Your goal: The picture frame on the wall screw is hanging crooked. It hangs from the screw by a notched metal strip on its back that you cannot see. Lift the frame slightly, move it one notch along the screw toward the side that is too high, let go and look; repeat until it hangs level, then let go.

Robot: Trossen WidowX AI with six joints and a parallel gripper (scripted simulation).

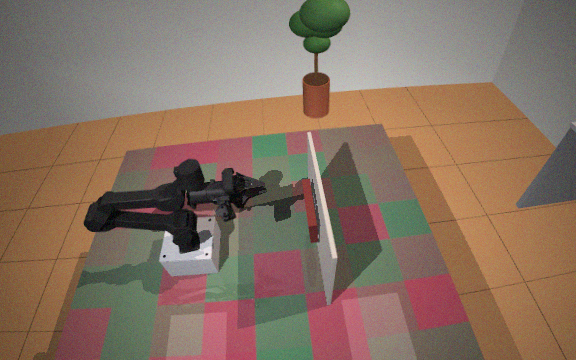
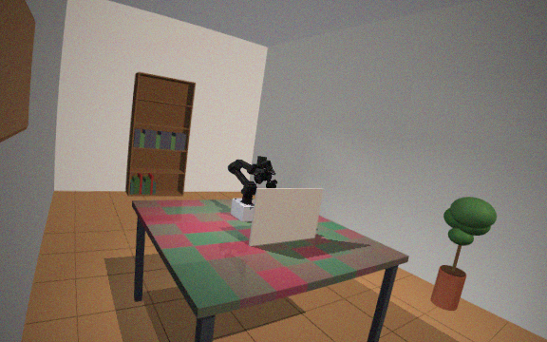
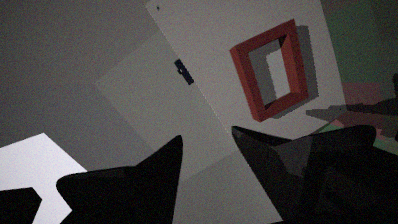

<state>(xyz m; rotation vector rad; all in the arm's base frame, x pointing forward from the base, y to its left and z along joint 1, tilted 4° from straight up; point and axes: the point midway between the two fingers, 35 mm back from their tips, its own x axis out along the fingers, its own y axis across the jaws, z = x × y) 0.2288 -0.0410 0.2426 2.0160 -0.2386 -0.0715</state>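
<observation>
The picture frame lies 130 mm ahead of my gripper tip and 160 mm below it. The rest, counted from my gripper tip: wall panel: 140 mm ahead, 20 mm to the right, 180 mm below.
</observation>
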